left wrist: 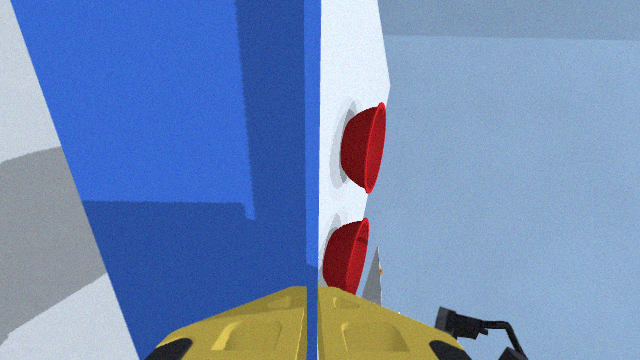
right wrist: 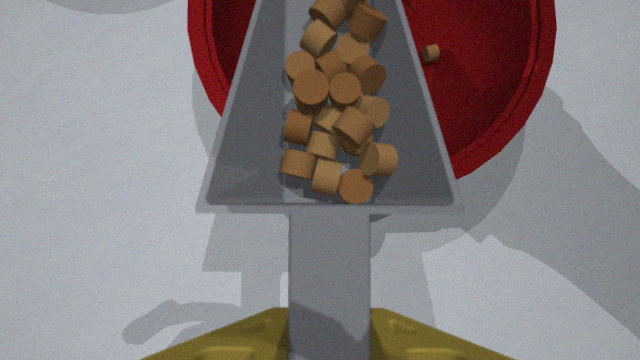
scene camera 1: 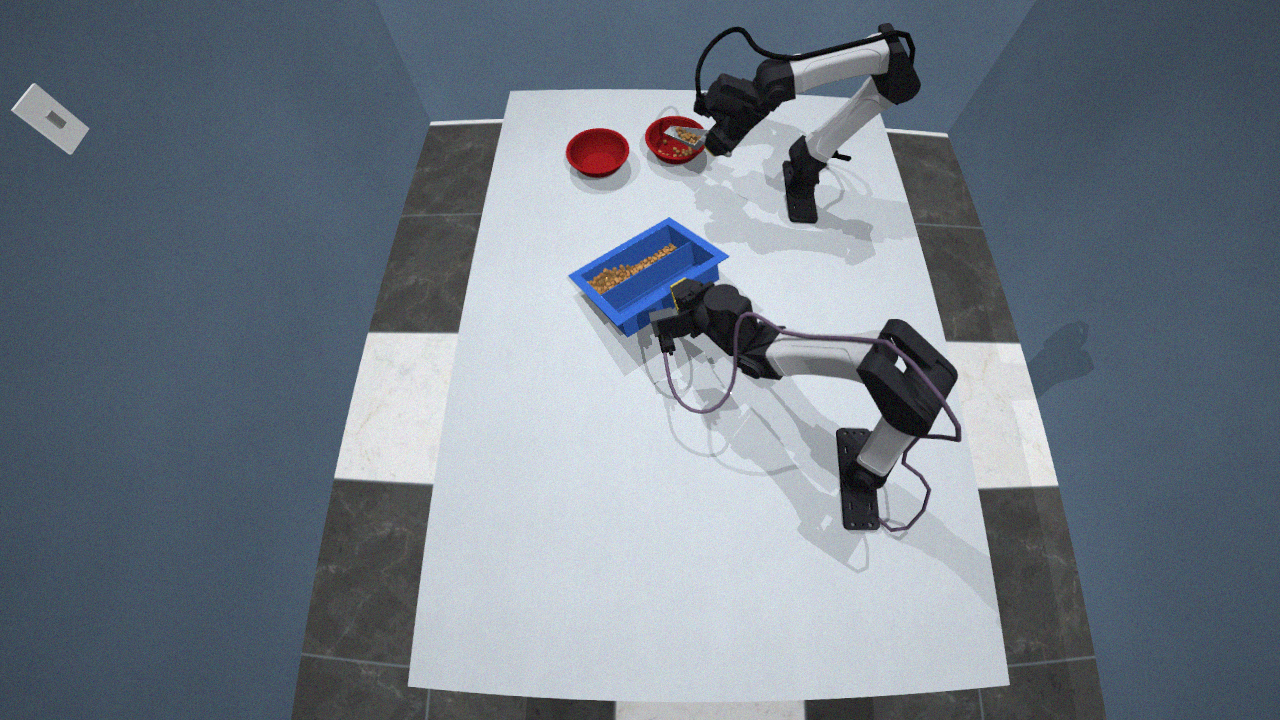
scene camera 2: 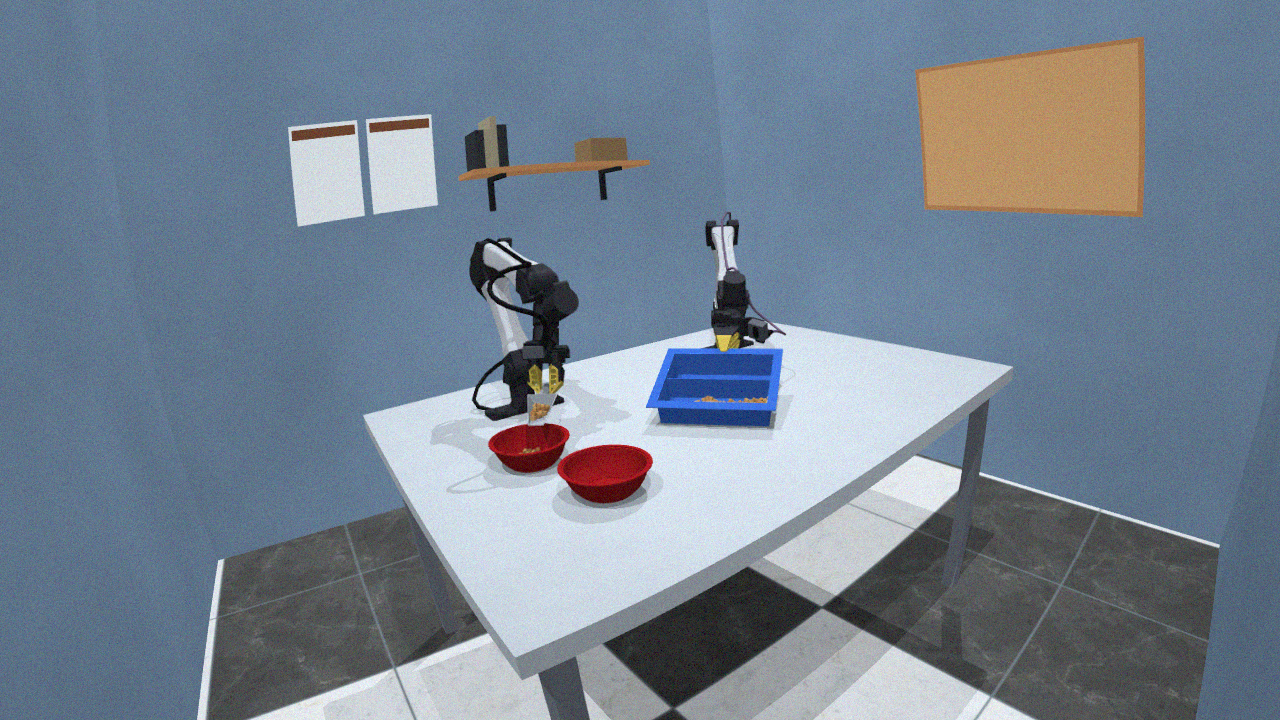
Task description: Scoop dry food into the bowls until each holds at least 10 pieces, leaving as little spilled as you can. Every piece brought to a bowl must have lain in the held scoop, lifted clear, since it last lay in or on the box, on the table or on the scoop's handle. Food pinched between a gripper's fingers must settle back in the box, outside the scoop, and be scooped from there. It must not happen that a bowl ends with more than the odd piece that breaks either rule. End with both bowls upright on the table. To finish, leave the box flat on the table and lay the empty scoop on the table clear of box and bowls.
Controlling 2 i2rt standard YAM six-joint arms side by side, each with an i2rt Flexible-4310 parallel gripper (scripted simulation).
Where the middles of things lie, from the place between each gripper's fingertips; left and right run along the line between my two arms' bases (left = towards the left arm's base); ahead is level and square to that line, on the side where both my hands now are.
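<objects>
My left hand (scene camera 1: 672, 286) is 5 cm short of the blue box (scene camera 2: 687, 374), 7 cm to the left of it and 5 cm above it. And there's the grey scoop (right wrist: 329, 239), which is 44 cm to the right of my left hand, 3 cm below it and 8 cm behind it.
My right hand is 3 cm to the left of the grey scoop, 4 cm short of it and 1 cm above it. The blue box is 17 cm ahead of my right hand, 34 cm to the left of it and 4 cm below it.
</objects>
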